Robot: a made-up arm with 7 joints. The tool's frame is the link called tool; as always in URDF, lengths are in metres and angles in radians.
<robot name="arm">
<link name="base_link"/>
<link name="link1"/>
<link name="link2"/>
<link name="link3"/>
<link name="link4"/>
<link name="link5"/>
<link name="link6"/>
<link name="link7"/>
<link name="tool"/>
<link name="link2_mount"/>
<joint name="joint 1" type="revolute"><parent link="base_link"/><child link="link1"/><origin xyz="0.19 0.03 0.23"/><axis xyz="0.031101 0.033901 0.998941"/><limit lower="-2.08" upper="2.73"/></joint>
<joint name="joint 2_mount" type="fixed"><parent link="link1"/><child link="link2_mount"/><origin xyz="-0.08 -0.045 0.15"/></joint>
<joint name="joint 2" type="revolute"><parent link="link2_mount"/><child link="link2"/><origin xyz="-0.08 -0.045 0.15"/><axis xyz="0.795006 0.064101 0.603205"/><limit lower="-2.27" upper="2.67"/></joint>
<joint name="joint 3" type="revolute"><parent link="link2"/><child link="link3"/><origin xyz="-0.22 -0.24 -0.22"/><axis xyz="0 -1 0"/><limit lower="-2.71" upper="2.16"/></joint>
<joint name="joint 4" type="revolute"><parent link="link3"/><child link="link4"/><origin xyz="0.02 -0.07 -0.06"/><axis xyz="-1 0 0"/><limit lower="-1.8" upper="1.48"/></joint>
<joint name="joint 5" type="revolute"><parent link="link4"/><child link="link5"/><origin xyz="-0.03 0.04 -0.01"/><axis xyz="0 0 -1"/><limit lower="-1.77" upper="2.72"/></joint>
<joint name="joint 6" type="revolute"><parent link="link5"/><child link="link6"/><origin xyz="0 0.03 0.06"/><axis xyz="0 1 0"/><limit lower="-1.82" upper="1.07"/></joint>
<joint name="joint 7" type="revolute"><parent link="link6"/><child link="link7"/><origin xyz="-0.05 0.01 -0.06"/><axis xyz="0.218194 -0.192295 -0.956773"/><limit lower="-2.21" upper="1.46"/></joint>
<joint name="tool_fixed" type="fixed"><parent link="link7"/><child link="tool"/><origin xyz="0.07 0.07 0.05" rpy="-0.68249 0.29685 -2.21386"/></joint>
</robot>
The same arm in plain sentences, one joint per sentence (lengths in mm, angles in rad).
The arm has seven revolute joints in a row. What follows holds with every joint at zero, and every direction is one of the base frame's.
Joint 1 lies 190 mm along +x and 30 mm along +y and 230 mm along +z from the base frame's origin and rotates about the direction (0.031101, 0.033901, 0.998941), from -2.08 to 2.73 rad.
Joint 2 lies 160 mm along -x and 90 mm along -y and 300 mm along +z from joint 1 and rotates about the direction (0.795006, 0.064101, 0.603205), from -2.27 to 2.67 rad.
Joint 3 lies 220 mm along -x and 240 mm along -y and 220 mm along -z from joint 2 and rotates about -y, from -2.71 to 2.16 rad.
Joint 4 lies 20 mm along +x and 70 mm along -y and 60 mm along -z from joint 3 and rotates about -x, from -1.8 to 1.48 rad.
Joint 5 lies 30 mm along -x and 40 mm along +y and 10 mm along -z from joint 4 and rotates about -z, from -1.77 to 2.72 rad.
Joint 6 lies 30 mm along +y and 60 mm along +z from joint 5 and rotates about +y, from -1.82 to 1.07 rad.
Joint 7 lies 50 mm along -x and 10 mm along +y and 60 mm along -z from joint 6 and rotates about the direction (0.218194, -0.192295, -0.956773), from -2.21 to 1.46 rad.
The tool frame, which is the frame that the pose is given for, lies 70 mm along +x and 70 mm along +y and 50 mm along +z from joint 7; its axes are the base frame's turned by roll -0.6825, pitch 0.2969 and yaw -2.2139 rad (as in URDF: about the fixed x, then y, then z).

